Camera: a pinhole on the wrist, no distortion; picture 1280 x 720 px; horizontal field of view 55.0 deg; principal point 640.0 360.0 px. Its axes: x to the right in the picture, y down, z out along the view. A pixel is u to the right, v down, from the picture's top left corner.
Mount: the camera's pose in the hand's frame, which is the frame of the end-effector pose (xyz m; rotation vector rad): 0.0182 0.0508 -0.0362 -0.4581 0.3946 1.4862
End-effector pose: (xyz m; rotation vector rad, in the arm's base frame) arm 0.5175 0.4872 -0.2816 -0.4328 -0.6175 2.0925
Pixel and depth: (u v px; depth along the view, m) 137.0 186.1 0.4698
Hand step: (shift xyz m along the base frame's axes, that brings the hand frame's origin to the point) -0.3602 -0.1353 0.3023
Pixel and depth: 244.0 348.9 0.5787
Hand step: -0.4118 -0.2423 0.3414
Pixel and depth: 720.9 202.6 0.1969
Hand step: -0.1942 -0.0806 0.0061
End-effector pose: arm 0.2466 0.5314 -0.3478 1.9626 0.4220 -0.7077
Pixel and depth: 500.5 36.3 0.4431
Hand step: 0.1122 -0.4408 -0.0507
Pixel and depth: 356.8 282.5 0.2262
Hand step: 0.0322 -0.2211 0.0028
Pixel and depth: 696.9 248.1 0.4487
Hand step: 0.1042 -0.4398 0.0531
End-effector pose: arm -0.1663 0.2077 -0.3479 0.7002 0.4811 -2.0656
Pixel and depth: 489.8 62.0 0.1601
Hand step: 0.0404 -0.1588 0.0446
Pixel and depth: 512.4 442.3 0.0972
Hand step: 0.0587 -0.0849 0.0272
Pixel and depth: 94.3 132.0 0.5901
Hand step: -0.1162 -0.4781 0.3942
